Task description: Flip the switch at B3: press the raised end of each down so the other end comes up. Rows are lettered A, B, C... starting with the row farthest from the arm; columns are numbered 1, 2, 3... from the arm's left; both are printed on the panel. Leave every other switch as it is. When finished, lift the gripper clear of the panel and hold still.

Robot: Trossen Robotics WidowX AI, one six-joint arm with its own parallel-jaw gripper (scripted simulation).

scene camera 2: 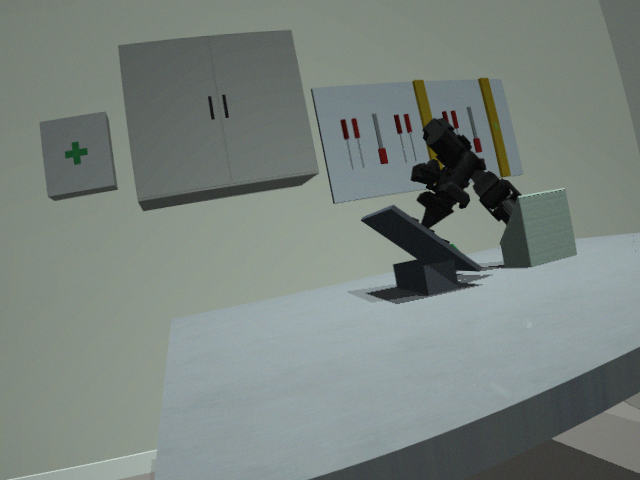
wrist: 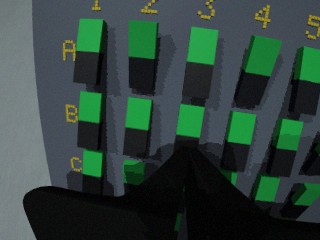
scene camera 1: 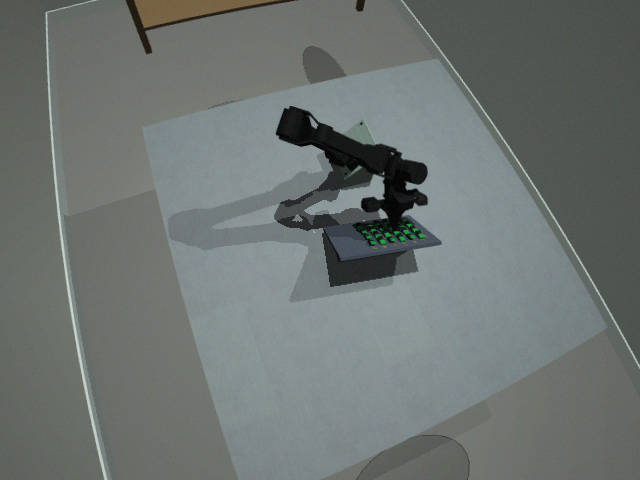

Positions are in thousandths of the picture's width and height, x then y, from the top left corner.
Scene:
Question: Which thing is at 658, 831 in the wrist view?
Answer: My gripper.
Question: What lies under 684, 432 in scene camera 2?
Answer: My gripper.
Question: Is my gripper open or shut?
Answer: Shut.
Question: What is my gripper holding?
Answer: Nothing.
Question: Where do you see a rocker switch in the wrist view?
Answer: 589, 548

